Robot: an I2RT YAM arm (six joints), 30 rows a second.
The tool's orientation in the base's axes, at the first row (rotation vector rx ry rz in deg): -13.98, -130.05, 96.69
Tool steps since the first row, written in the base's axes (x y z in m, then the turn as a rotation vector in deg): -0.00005, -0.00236, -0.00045, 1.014, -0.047, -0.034; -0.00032, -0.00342, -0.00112, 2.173, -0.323, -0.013; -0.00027, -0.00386, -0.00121, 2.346, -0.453, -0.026; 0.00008, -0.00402, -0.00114, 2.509, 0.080, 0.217; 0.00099, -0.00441, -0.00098, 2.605, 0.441, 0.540; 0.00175, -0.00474, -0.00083, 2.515, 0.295, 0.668; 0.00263, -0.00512, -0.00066, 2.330, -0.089, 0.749; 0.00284, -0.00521, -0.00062, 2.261, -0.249, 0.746; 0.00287, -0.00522, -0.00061, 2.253, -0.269, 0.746
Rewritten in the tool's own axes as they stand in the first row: -0.00075, -0.00026, 0.00227, -0.973, -0.025, -0.291; -0.00092, 0.00007, 0.00349, -2.145, -0.176, -0.440; -0.00112, 0.00003, 0.00390, -2.350, -0.209, -0.377; -0.00149, -0.00010, 0.00391, -2.304, -0.291, -0.978; -0.00244, -0.00041, 0.00391, -2.237, -0.497, -1.422; -0.00324, -0.00068, 0.00391, -2.180, -0.658, -1.293; -0.00416, -0.00099, 0.00391, -2.114, -0.841, -0.905; -0.00438, -0.00107, 0.00391, -2.100, -0.882, -0.737; -0.00441, -0.00108, 0.00391, -2.099, -0.888, -0.716
